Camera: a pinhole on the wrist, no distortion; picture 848 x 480 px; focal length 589.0 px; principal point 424.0 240.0 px. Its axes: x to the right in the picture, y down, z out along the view. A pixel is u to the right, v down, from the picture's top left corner.
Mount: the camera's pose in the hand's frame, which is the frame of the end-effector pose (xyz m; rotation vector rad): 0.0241 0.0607 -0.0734 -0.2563 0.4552 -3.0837
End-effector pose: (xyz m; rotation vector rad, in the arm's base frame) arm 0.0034 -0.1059 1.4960 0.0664 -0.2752 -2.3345
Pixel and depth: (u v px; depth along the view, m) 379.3 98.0 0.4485
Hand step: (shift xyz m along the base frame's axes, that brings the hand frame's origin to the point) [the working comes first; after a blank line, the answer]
In the camera's frame: -0.0340 -0.1081 0.4485

-0.1159 -0.0525 0.3793
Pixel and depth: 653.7 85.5 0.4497
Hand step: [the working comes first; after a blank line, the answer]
In the camera's frame: 0.1754 -0.1180 0.4497

0.0249 0.1000 0.4088
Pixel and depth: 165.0 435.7 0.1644
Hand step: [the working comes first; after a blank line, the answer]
In the camera's frame: -0.0723 0.0546 0.1644

-0.1178 -0.0524 0.0497
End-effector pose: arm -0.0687 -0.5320 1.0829 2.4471 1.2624 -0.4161
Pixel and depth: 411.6 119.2 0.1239
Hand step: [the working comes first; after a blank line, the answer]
In the camera's frame: -0.0026 -0.0254 0.1239

0.0625 -0.0150 -0.0559
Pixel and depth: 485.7 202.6 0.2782
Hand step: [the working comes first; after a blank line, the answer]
In the camera's frame: 0.0291 -0.0177 0.2782

0.0014 -0.0560 -0.1953
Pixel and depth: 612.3 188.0 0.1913
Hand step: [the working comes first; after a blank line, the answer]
In the camera's frame: 0.0612 -0.0169 0.1913

0.0020 -0.0675 -0.1034
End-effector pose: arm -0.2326 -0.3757 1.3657 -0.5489 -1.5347 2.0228
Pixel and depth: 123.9 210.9 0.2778
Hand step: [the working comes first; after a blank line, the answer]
In the camera's frame: -0.1415 -0.0137 0.2778

-0.2658 0.0061 0.0462
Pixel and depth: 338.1 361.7 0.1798
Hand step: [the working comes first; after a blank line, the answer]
In the camera's frame: -0.0262 0.0372 0.1798

-0.1065 -0.0053 0.0463
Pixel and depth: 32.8 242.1 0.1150
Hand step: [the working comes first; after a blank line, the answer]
In the camera's frame: -0.0764 0.0004 0.1150

-0.1106 0.0517 -0.0230
